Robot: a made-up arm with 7 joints. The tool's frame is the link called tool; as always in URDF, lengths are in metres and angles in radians. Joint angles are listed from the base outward. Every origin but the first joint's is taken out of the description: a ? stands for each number. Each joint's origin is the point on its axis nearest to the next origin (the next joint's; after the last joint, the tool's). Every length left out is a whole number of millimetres.
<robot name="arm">
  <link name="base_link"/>
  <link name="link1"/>
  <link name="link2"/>
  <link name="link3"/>
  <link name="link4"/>
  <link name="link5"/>
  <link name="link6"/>
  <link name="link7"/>
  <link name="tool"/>
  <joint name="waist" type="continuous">
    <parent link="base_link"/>
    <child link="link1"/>
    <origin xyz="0.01 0.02 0.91" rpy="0 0 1.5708"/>
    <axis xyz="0 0 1"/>
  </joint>
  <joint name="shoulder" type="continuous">
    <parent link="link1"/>
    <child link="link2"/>
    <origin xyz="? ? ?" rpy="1.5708 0 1.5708"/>
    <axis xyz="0 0 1"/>
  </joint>
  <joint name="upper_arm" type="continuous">
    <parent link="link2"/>
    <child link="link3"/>
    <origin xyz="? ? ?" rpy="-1.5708 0 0"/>
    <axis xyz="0 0 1"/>
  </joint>
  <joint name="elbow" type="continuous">
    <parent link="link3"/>
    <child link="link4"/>
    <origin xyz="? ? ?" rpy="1.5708 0 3.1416"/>
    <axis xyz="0 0 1"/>
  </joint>
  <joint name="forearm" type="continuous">
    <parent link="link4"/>
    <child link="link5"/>
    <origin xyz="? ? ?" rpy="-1.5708 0 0"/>
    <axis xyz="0 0 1"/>
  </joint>
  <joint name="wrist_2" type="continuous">
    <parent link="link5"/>
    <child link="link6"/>
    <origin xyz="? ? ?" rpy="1.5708 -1.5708 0"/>
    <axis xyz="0 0 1"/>
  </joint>
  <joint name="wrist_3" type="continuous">
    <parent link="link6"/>
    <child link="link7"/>
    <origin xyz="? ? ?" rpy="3.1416 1.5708 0"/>
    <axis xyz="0 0 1"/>
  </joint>
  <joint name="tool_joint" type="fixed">
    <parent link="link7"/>
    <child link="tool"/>
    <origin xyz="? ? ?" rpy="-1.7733 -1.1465 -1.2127"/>
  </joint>
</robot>
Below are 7 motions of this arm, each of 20 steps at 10 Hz.
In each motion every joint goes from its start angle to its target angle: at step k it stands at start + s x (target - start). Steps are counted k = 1, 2, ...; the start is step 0. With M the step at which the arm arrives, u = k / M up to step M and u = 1 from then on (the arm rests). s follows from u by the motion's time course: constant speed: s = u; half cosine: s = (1 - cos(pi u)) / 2; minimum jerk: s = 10 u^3 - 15 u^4 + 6 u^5.
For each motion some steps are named. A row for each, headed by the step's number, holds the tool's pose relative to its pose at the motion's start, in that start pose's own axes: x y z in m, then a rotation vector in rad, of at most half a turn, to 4 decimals.
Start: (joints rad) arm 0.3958 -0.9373 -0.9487 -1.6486 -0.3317 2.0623 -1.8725
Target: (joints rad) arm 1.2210 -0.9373 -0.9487 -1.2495 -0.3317 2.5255 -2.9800
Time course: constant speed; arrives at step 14
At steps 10, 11, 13, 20:
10: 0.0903 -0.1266 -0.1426 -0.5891 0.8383 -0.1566
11: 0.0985 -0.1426 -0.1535 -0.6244 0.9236 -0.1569
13: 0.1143 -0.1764 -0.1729 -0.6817 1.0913 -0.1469
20: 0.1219 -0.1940 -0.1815 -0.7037 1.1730 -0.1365

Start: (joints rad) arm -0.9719 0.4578 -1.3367 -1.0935 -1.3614 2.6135 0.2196
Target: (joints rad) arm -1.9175 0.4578 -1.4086 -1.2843 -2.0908 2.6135 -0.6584
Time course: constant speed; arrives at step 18
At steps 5, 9, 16, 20:
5: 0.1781 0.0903 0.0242 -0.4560 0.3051 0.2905
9: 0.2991 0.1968 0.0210 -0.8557 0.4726 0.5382
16: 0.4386 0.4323 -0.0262 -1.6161 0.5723 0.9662
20: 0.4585 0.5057 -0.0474 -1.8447 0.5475 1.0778

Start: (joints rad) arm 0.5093 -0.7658 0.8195 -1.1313 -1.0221 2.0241 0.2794
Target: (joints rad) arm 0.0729 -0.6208 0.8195 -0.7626 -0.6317 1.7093 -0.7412
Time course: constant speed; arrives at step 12
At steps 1, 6, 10, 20:
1: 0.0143 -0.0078 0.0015 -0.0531 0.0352 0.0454
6: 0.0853 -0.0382 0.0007 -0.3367 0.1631 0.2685
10: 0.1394 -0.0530 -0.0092 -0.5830 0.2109 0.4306
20: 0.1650 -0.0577 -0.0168 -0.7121 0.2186 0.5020

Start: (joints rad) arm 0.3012 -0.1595 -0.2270 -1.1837 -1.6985 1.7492 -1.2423
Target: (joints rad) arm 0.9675 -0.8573 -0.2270 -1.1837 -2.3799 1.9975 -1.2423
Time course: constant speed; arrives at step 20
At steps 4, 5, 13, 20:
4: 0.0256 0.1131 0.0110 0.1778 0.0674 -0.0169
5: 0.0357 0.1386 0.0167 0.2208 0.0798 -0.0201
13: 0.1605 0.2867 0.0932 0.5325 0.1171 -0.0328
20: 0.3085 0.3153 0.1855 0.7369 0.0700 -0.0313

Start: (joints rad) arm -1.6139 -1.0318 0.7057 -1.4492 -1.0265 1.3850 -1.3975
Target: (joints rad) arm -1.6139 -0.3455 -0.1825 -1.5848 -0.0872 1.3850 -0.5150
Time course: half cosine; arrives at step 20
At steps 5, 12, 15, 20:
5: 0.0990 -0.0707 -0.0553 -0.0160 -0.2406 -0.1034
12: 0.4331 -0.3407 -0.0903 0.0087 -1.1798 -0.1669
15: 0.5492 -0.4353 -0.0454 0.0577 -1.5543 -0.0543
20: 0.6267 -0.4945 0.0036 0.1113 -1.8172 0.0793

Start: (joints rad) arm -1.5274 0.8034 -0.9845 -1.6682 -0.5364 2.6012 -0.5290
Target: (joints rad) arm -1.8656 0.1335 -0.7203 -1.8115 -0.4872 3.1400 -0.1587
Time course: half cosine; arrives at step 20
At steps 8, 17, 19, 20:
8: 0.0148 0.1131 -0.0864 0.2760 -0.1738 -0.2755
17: 0.0406 0.3669 -0.1852 0.8056 -0.3789 -0.7647
19: 0.0423 0.3898 -0.1890 0.8486 -0.3887 -0.8058
20: 0.0425 0.3927 -0.1895 0.8540 -0.3899 -0.8111

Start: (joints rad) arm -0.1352 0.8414 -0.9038 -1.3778 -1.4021 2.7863 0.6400
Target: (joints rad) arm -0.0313 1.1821 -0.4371 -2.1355 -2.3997 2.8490 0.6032
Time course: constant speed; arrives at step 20
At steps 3, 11, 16, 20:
3: 0.0034 0.0259 0.1004 -0.2532 -0.0078 0.0153
11: -0.0184 0.1620 0.3220 -0.9558 -0.0535 -0.0296
16: -0.0477 0.2791 0.4088 -1.4021 -0.1071 -0.1202
20: -0.0747 0.3773 0.4450 -1.7554 -0.1695 -0.2281

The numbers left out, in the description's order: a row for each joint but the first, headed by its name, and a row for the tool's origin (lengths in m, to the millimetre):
shoulder: -0.02 0.02 0
upper_arm: -0.03 0.47 0
elbow: -0.15 0 0
forearm: -0.06 0.33 0
wrist_2: 0.02 -0.03 0
wrist_3: 0.01 -0.11 0
tool: 0.02 0 0

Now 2 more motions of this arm.
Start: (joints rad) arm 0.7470 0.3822 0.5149 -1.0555 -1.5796 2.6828 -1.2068
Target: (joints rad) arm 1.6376 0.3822 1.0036 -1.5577 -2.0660 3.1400 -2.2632
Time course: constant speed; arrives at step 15
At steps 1, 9, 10, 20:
1: -0.0414 -0.0245 -0.0279 -0.0584 0.1202 -0.0794
9: -0.4517 -0.0753 -0.1639 -0.3180 1.3179 -0.4143
10: -0.5054 -0.0630 -0.1663 -0.3158 1.4869 -0.4104
20: -0.7447 0.0487 -0.1227 -0.1378 2.3245 -0.1956

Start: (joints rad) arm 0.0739 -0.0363 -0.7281 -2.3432 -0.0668 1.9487 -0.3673
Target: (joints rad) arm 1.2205 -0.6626 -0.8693 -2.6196 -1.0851 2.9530 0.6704
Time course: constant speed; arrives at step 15
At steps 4, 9, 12, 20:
4: -0.0153 0.0489 0.1294 -0.0781 0.2564 -0.3173
9: 0.0124 0.1398 0.2523 -0.3992 0.3195 -0.7388
12: 0.0456 0.2002 0.2915 -0.6963 0.2166 -0.9130
20: 0.0819 0.2532 0.3012 -1.0446 0.0297 -0.9687

